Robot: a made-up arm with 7 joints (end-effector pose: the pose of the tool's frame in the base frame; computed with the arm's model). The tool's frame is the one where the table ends. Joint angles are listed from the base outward.
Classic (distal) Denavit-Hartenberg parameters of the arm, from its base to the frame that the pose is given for. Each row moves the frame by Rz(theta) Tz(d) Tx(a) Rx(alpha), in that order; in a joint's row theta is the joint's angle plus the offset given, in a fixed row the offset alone. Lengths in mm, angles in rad.
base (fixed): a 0; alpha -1.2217; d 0; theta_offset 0
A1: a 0; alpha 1.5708; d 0; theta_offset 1.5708
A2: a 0; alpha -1.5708; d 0; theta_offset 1.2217
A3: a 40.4; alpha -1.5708; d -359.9; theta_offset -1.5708
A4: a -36.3; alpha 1.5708; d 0; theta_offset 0
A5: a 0; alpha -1.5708; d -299.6; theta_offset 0
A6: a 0; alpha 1.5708; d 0; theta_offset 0
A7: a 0; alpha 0; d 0; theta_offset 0
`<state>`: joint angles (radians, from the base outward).
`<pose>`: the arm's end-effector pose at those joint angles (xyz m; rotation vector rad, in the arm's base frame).
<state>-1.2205 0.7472 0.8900 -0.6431 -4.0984 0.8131 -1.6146</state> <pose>0.5252 0.3768 0.0692 -0.6121 -2.5534 0.1813</pose>
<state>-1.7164 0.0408 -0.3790 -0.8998 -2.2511 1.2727 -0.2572</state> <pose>0.4796 -0.3526 0.1988 2.7758 -1.0974 0.4883</pose>
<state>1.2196 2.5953 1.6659 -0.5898 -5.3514 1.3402 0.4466</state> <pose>0.4926 0.2901 0.3167 0.7470 -0.7872 0.6632</pose>
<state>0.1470 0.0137 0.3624 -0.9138 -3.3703 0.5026 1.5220</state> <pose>0.1529 0.1083 -0.5974 1.2338 -0.6526 -1.3107</pose>
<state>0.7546 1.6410 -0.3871 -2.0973 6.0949 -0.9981 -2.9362</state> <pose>0.0899 0.3006 -0.2458 -1.1693 0.7606 1.0963</pose>
